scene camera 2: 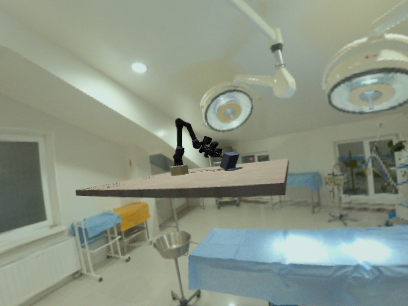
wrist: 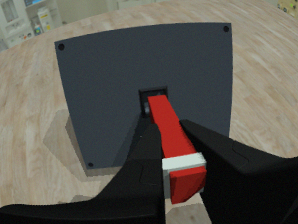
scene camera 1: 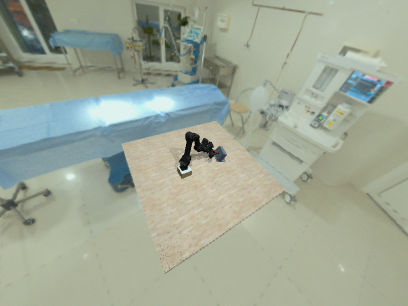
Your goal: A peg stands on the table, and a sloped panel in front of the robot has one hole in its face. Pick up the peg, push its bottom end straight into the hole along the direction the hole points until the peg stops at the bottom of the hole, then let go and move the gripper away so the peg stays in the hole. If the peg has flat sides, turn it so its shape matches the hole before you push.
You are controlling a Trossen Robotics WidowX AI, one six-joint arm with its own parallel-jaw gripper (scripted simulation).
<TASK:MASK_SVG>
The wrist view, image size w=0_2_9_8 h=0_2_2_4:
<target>my gripper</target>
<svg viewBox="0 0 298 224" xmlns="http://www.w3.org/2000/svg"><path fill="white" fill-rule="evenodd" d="M157 124L149 125L130 153L129 159L122 165L121 171L118 171L117 175L112 177L112 181L98 192L98 196L90 198L89 201L74 201L68 204L8 204L0 208L0 224L166 224L161 133ZM178 121L197 153L201 152L208 161L205 168L204 192L198 193L212 224L298 224L298 156L283 159L239 143L238 140L229 139L192 120Z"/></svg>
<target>red square peg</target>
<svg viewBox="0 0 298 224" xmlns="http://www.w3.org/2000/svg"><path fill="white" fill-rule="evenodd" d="M149 97L150 119L152 119L152 124L157 124L158 131L161 133L164 200L170 198L172 204L180 204L180 202L185 202L192 198L194 194L204 192L206 181L205 168L208 161L204 159L201 152L197 153L196 149L193 148L189 137L186 136L184 129L178 123L176 113L170 107L165 95Z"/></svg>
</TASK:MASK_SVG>
